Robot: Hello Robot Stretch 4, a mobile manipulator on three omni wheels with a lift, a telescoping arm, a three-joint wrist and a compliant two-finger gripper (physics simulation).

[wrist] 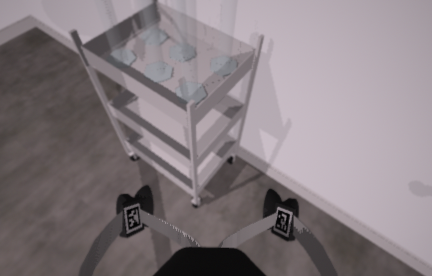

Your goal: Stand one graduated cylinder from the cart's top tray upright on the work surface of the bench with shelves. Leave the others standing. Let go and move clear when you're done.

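Places are measured from the robot's base along level axes (x right, y back, z down), in centimetres.
Pixels of known places: hand, its tool point: [208, 208].
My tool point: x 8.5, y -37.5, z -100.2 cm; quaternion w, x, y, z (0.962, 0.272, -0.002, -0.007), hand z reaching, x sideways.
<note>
Ahead of a thing's pixels: the offset from my tool point to its top centre. "spot": to the spot under its first point. Level surfaces: height alone.
Several clear graduated cylinders stand upright on the cart's top tray @(spot: dx -18.7, dy -42.7, dz +32.0 cm) [145, 91]. Their pale blue hexagonal bases show, among them a front one @(spot: dx -6.1, dy -44.8, dz +33.7 cm) [191, 92], a right one @(spot: dx +3.1, dy -57.5, dz +34.2 cm) [223, 65] and a left one @(spot: dx -29.0, dy -59.3, dz +33.8 cm) [123, 55]. Their transparent tubes are faint and run up past the top edge of the wrist view. The cart [193, 150] is a light three-tier frame on castors. My gripper [208, 206] is open, with its two dark fingertips wide apart and no object between them. It appears below the cart's top tray in the picture, apart from the cylinders. The bench with shelves does not show.
A pale wall [350, 100] rises behind and to the right of the cart, with a baseboard along its foot. Grey-brown floor @(dz +102.9 cm) [50, 150] lies to the left and in front of the cart. Shadows fall on the wall and floor.
</note>
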